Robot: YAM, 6 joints.
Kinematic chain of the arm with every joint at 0, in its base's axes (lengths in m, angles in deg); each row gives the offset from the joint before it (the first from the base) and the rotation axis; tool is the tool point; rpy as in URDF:
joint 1: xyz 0 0 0.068 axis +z
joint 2: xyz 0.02 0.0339 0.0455 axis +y
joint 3: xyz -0.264 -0.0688 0 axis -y
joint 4: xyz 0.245 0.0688 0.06 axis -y
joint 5: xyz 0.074 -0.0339 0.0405 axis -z
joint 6: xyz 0.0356 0 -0.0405 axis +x
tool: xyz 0 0 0 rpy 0 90 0
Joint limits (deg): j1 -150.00..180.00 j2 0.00..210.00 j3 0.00..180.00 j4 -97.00..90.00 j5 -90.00..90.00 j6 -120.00..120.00
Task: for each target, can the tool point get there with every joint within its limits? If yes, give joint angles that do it. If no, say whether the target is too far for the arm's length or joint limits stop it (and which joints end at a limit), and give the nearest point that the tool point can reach.
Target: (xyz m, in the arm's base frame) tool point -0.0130 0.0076 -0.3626
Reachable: no: joint limits stop it (at a limit: joint 2) | nearest point -0.0392 0.0229 -0.3179 | short by 0.054 m
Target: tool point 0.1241 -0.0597 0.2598
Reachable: yes | joints -35.51 45.42 41.74 -54.80 -41.32 86.01
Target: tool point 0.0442 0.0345 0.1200
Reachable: yes | joints 40.54 52.89 15.61 -71.92 4.08 29.51
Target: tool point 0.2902 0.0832 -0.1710
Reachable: yes | joints 19.42 164.47 62.76 21.58 30.44 -44.16
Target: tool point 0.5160 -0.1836 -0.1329
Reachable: yes | joints -21.76 188.01 146.99 -25.10 -35.80 -54.19
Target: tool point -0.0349 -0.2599 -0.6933
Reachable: no: too far | nearest point -0.0341 -0.2536 -0.3803 | short by 0.313 m
